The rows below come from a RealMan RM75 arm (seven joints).
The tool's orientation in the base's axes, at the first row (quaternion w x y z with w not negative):
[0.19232, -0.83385, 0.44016, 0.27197]
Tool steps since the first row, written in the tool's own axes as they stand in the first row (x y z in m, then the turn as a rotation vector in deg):
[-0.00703, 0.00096, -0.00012, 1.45, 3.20, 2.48]
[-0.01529, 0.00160, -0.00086, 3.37, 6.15, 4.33]
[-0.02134, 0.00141, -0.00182, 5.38, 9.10, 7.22]
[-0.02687, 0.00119, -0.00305, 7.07, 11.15, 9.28]
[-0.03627, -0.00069, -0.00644, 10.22, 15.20, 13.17]
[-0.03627, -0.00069, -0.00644, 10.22, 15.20, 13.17]
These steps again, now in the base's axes. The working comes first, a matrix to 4 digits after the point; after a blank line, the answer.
The tool's axes in the first row as the columns of a matrix, in the base's axes (used below as rounded here):
[0.4646, -0.8387, -0.2843]
[-0.6294, -0.5385, 0.5602]
[-0.6229, -0.0813, -0.7781]

[-0.00404, 0.00384, 0.00439, -2.72, -1.25, -3.09]
[-0.00820, 0.00828, 0.01006, -4.82, -3.01, -5.97]
[-0.01058, 0.01165, 0.01459, -7.19, -4.24, -9.71]
[-0.01261, 0.01456, 0.01901, -8.71, -5.26, -12.53]
[-0.01444, 0.01959, 0.02766, -11.74, -7.24, -17.85]
[-0.01444, 0.01959, 0.02766, -11.74, -7.24, -17.85]

